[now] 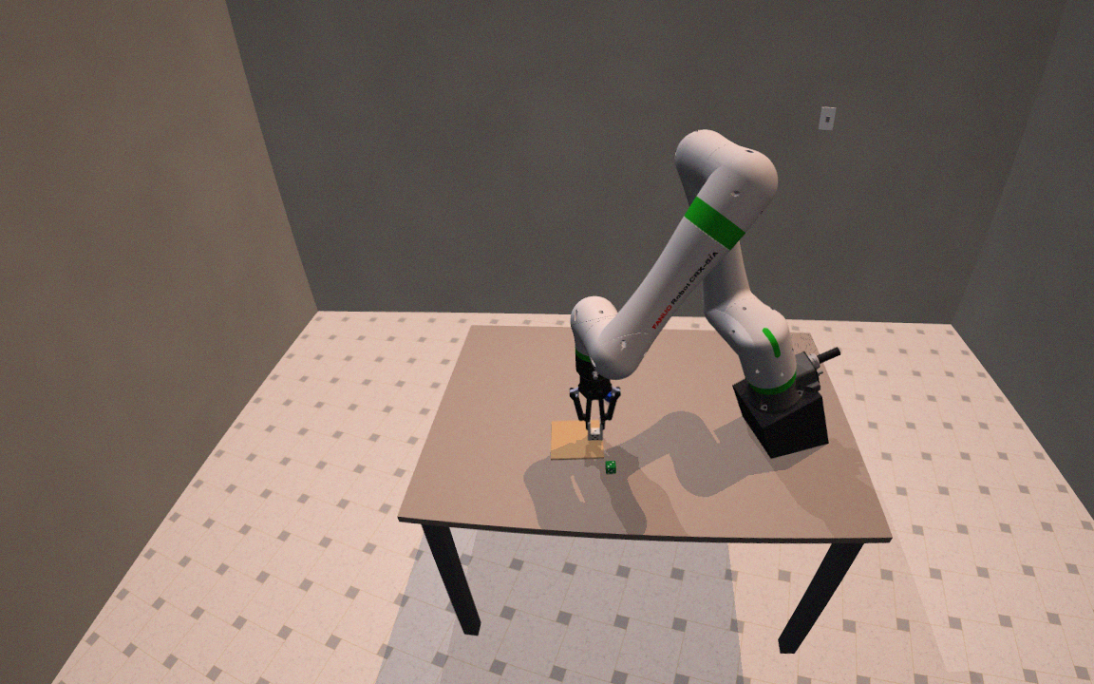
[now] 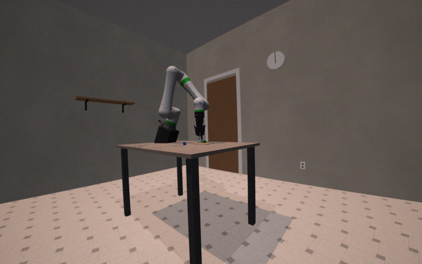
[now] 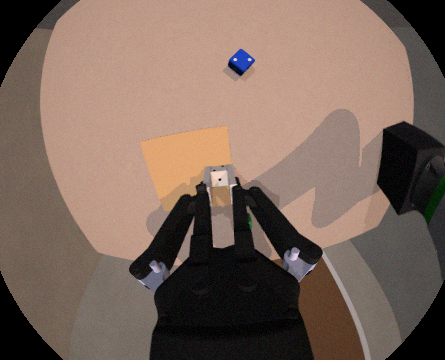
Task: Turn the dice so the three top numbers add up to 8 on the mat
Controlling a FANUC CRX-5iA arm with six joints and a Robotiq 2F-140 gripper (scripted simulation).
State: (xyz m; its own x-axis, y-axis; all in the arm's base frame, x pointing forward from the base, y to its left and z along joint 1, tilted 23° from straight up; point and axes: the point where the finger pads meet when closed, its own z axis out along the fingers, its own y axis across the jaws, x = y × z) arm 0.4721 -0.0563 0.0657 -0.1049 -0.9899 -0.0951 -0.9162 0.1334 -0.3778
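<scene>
My gripper is now 2 cm above the white die. Round my hand: mat 5 cm ahead, 1 cm to the right, 4 cm below; green die 2 cm behind, 11 cm to the left, 3 cm below; blue die 6 cm behind, 15 cm to the right, 3 cm below.
</scene>
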